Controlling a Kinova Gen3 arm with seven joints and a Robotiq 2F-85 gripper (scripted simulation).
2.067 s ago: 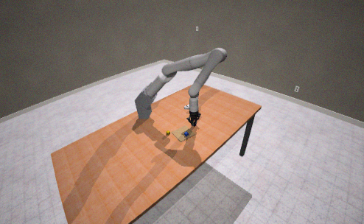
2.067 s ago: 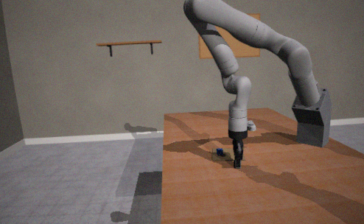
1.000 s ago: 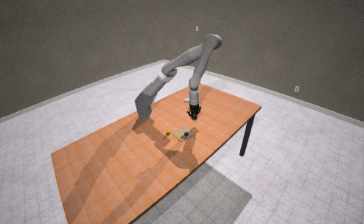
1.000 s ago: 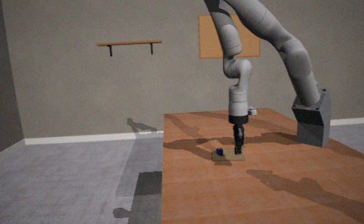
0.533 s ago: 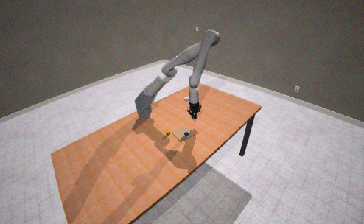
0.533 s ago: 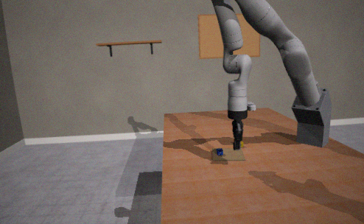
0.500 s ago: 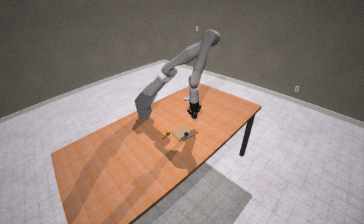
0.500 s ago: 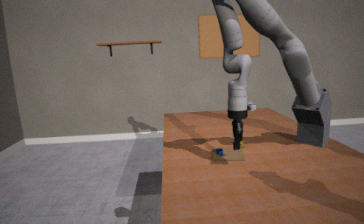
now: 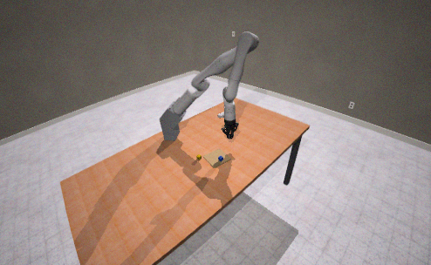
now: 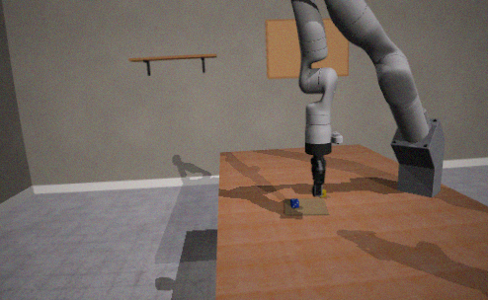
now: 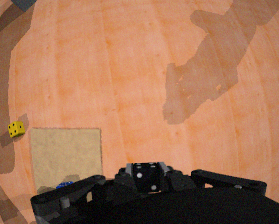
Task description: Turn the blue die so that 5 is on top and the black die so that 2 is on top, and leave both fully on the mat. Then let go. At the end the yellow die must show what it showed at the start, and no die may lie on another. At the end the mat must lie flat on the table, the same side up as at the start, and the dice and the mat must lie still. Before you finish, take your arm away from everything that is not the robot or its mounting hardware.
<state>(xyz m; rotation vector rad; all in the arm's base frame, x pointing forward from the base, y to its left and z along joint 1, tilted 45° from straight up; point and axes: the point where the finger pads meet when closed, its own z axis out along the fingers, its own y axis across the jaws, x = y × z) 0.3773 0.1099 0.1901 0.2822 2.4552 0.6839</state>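
The tan mat is 14 cm to the right of my hand, 11 cm below it and 2 cm ahead of it. Round my hand: blue die (13 cm to the right, 10 cm below, 5 cm ahead); then yellow die (23 cm to the right, 10 cm below, 6 cm behind); then black die (1 cm below).
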